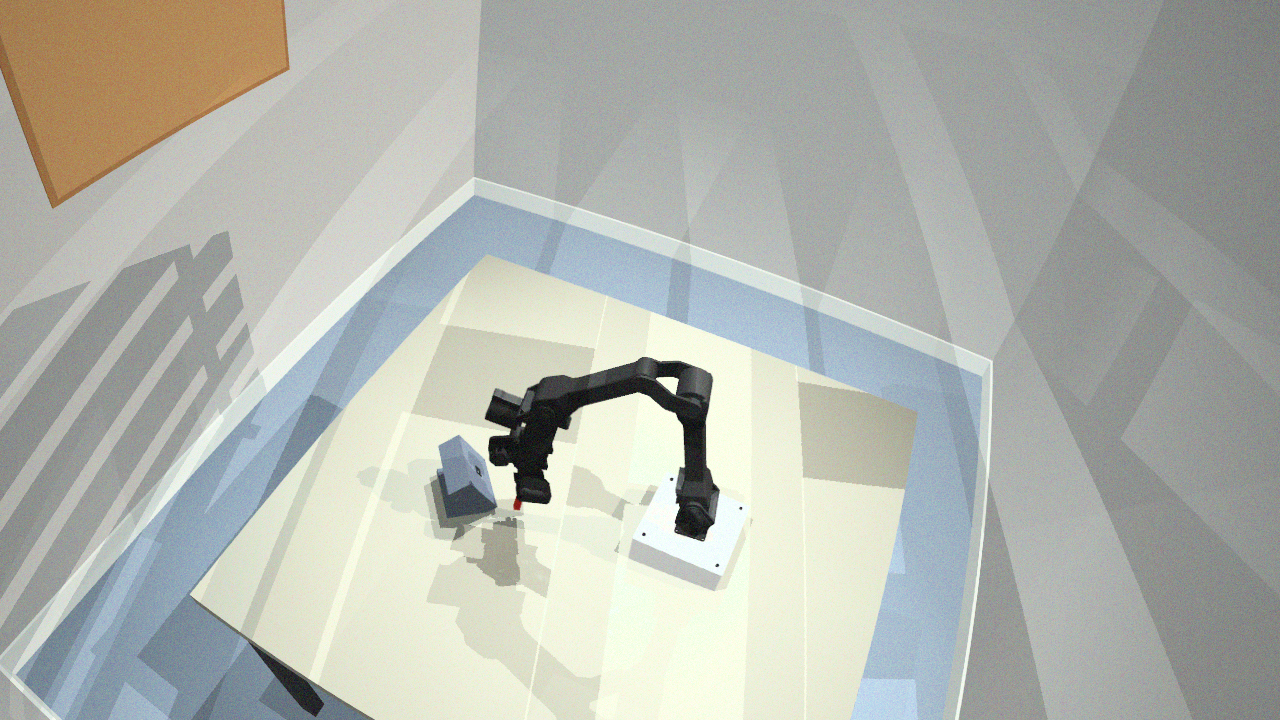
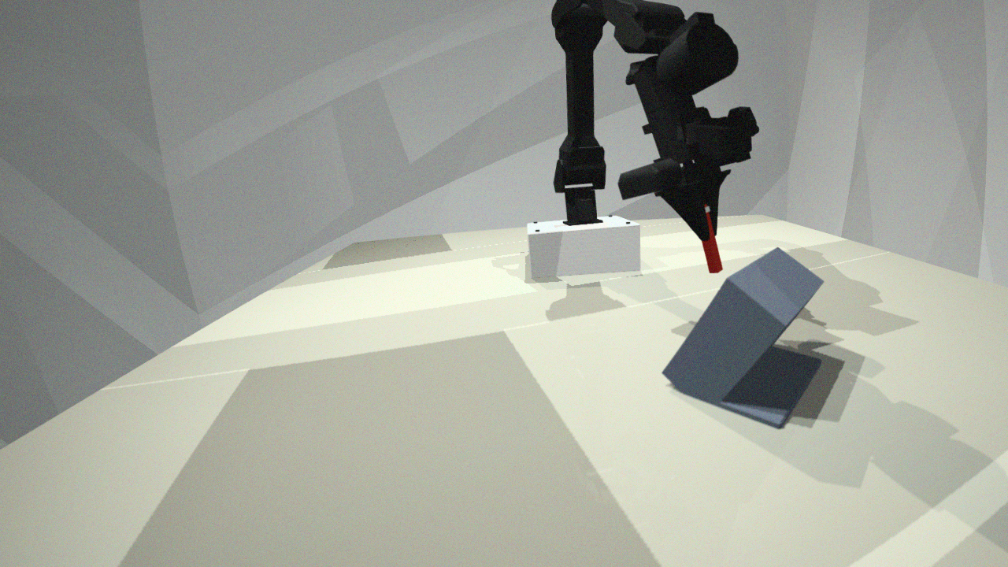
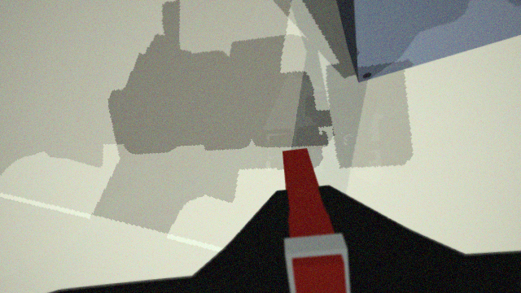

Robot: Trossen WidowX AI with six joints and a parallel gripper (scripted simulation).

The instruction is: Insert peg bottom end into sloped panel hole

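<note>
My gripper tip is 130 mm short of the sloped panel, 30 mm to the left of it and 50 mm above it. From my gripper tip the other things lie so: red square peg: 20 mm above.
</note>
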